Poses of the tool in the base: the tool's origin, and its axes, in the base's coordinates. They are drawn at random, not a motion.
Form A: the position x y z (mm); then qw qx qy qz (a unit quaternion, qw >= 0).
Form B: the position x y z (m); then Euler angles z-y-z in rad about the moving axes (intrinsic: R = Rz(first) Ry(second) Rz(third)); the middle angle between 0 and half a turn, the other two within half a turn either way. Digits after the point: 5 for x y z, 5 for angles.
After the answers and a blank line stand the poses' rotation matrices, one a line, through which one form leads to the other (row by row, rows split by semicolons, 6 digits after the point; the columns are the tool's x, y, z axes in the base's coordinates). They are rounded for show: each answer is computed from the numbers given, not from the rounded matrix.
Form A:
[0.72, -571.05, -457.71, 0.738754, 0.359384, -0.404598, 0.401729]
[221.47, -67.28, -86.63, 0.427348, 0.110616, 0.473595, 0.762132]
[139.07, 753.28, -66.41, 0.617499, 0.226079, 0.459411, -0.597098]
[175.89, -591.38, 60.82, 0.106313, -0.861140, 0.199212, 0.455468]
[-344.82, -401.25, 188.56, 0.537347, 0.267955, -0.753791, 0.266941]
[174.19, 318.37, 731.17, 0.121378, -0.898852, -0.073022, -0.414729]
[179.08, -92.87, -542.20, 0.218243, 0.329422, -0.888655, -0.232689]
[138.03, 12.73, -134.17, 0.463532, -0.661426, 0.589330, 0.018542]
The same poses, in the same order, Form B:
[0.00072, -0.57105, -0.45771, -1.91724, 1.14364, 2.91337]
[0.22147, -0.06728, -0.08663, 0.83030, 1.01580, 1.28921]
[0.13907, 0.75328, -0.06641, -1.22592, 1.07508, -0.31129]
[0.17589, -0.59138, 0.06082, 2.68495, 2.16819, -0.00197]
[-0.34482, -0.40125, 0.18856, -2.33898, 1.85459, -3.02207]
[0.17419, 0.31837, 0.73117, 0.36578, 2.24790, -2.93794]
[0.17908, -0.09287, -0.54220, 2.67916, 2.49220, 1.96918]
[0.13803, 0.01273, -0.13417, 0.88296, 2.17680, -0.80300]

0.349829 -0.884370 -0.309047; 0.302746 0.418914 -0.856070; 0.886547 0.205915 0.414287
-0.610275 -0.546617 0.573388; 0.756166 -0.186163 0.627341; -0.236172 0.816427 0.526944
-0.135168 0.945140 0.297389; -0.529688 0.184726 -0.827833; -0.837353 -0.269419 0.475660
0.505727 -0.439943 -0.742085; -0.246254 -0.898024 0.364570; -0.826800 -0.001631 -0.562493
-0.278917 -0.690844 -0.667038; -0.117084 0.713885 -0.690405; 0.953151 -0.114466 -0.280001
0.645335 0.231950 0.727834; 0.030594 -0.959870 0.278770; 0.763287 -0.157633 -0.626534
-0.687703 -0.483919 -0.541191; -0.687050 0.674674 0.269772; 0.234580 0.557348 -0.796452
0.304693 -0.796786 0.521818; -0.762407 0.124344 0.635039; -0.570875 -0.591330 -0.569589

